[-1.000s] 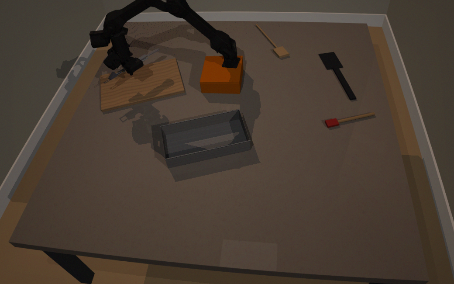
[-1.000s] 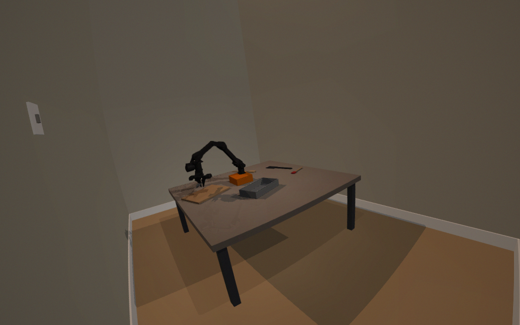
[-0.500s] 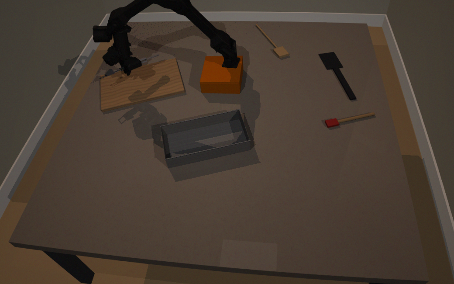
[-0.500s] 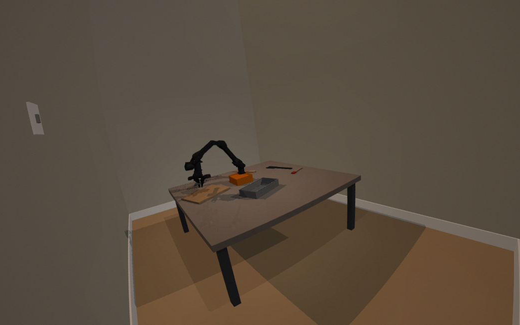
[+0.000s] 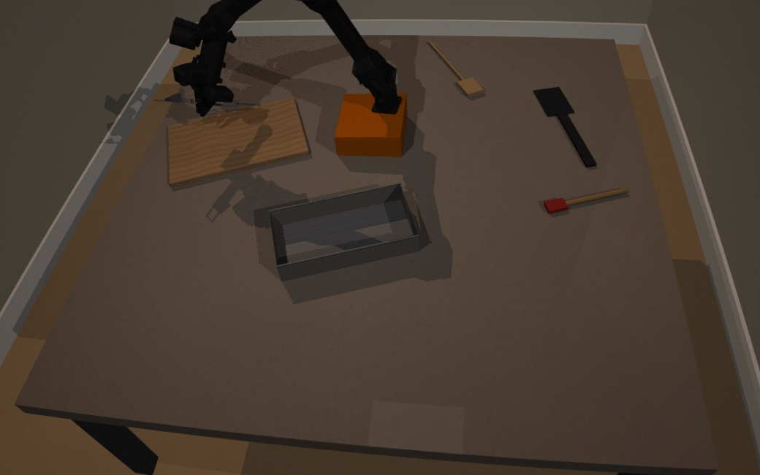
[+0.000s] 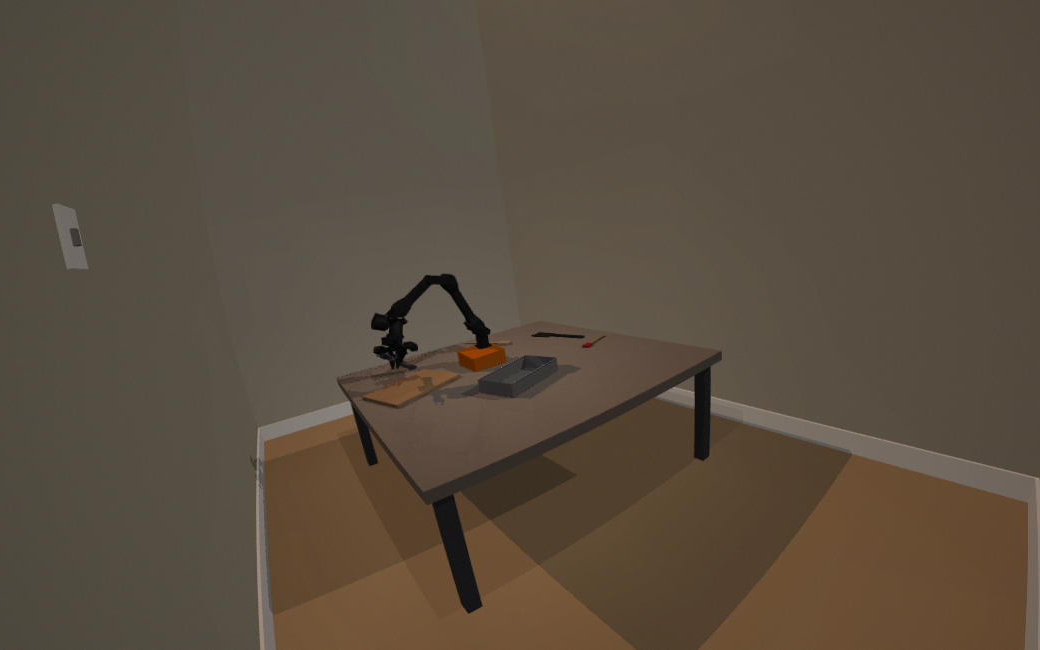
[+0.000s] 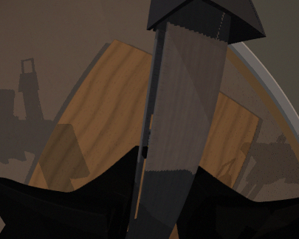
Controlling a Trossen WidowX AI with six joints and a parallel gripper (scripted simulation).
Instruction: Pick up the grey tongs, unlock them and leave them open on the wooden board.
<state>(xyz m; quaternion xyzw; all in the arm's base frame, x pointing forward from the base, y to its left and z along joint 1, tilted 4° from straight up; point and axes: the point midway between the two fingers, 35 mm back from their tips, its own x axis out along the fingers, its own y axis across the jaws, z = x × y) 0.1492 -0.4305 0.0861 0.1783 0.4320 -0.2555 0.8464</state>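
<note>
Right now my gripper tip is 100 mm above the wooden board, 60 mm to the right of it and 30 mm past it. From my gripper tip the other things lie so: red-headed spatula: 940 mm to the left, 100 mm below; then roasting tin: 450 mm to the left, 220 mm ahead, 80 mm below; then black spatula: 890 mm to the left, 290 mm behind, 110 mm below.
</note>
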